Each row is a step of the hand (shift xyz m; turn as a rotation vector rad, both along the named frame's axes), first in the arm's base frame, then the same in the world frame.
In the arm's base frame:
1: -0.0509 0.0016 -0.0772 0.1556 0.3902 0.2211
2: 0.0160 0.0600 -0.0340 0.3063 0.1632 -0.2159
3: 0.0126 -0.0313 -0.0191 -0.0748 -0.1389 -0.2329
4: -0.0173 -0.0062 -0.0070 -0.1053 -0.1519 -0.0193
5: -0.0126 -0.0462 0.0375 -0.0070 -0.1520 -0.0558
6: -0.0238 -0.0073 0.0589 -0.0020 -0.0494 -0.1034
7: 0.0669 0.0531 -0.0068 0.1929 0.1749 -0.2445
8: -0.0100 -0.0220 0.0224 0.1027 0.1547 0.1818
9: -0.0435 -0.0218 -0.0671 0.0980 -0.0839 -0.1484
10: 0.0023 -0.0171 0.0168 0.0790 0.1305 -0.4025
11: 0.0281 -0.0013 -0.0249 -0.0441 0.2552 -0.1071
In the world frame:
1: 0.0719 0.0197 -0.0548 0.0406 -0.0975 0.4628
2: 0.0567 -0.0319 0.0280 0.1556 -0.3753 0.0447
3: -0.0104 -0.0160 -0.0337 0.1003 -0.0022 -0.2628
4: 0.0066 0.0141 -0.0120 -0.0483 0.1034 -0.1467
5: -0.0515 0.0289 -0.0147 -0.0546 -0.0011 -0.1526
6: -0.0383 0.0438 0.0266 0.0422 -0.0310 -0.1020
7: 0.0166 -0.0690 0.0480 0.2199 -0.2809 0.0170
8: -0.0264 0.0191 -0.0049 -0.0634 -0.0432 0.2483
9: 0.0475 0.0183 -0.0654 0.0195 -0.1374 -0.1393
10: -0.0234 0.0052 -0.0025 0.3400 -0.2277 -0.1335
11: 0.0076 -0.0349 -0.0116 0.2510 -0.0179 0.1234

